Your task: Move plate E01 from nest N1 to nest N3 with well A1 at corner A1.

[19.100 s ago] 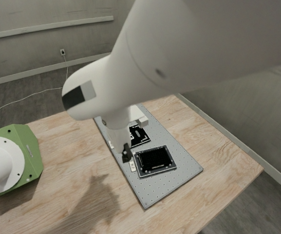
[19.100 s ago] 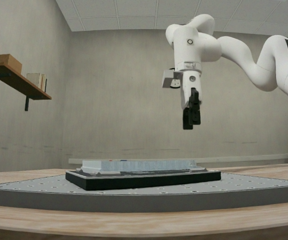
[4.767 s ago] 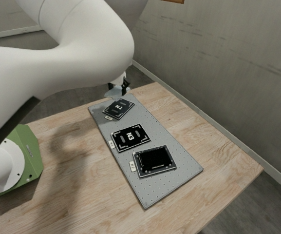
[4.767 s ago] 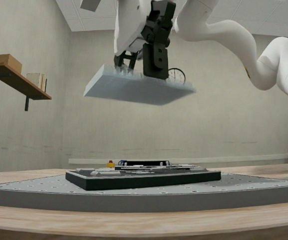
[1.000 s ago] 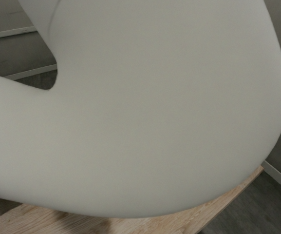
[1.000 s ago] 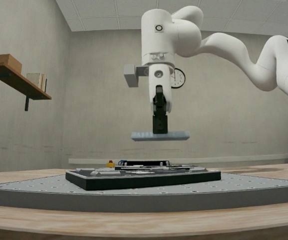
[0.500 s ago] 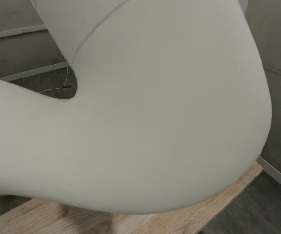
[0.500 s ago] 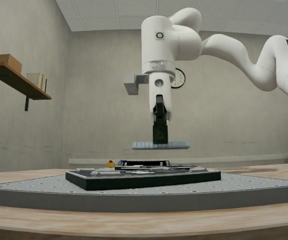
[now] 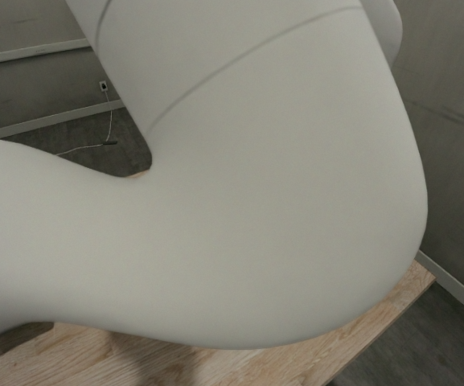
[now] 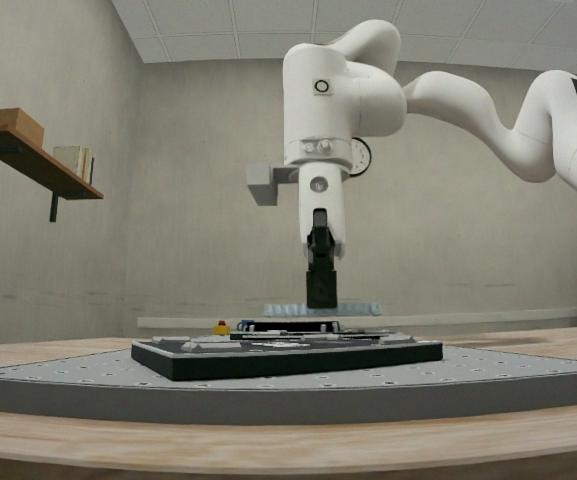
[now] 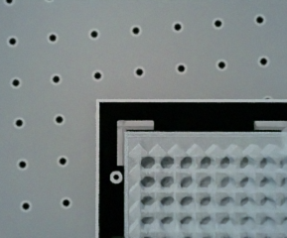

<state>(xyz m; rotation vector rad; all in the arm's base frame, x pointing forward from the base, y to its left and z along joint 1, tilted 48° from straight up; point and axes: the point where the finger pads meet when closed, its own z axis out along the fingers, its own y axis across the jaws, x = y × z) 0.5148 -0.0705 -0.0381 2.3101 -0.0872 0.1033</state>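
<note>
The nest N3 is 4 cm below my hand. Also, from my hand: nest N1: 23 cm to the left, 5 cm ahead, 4 cm below; plate E01: 1 cm below; black well plate: 17 cm to the right, 3 cm below, 3 cm ahead.
</note>
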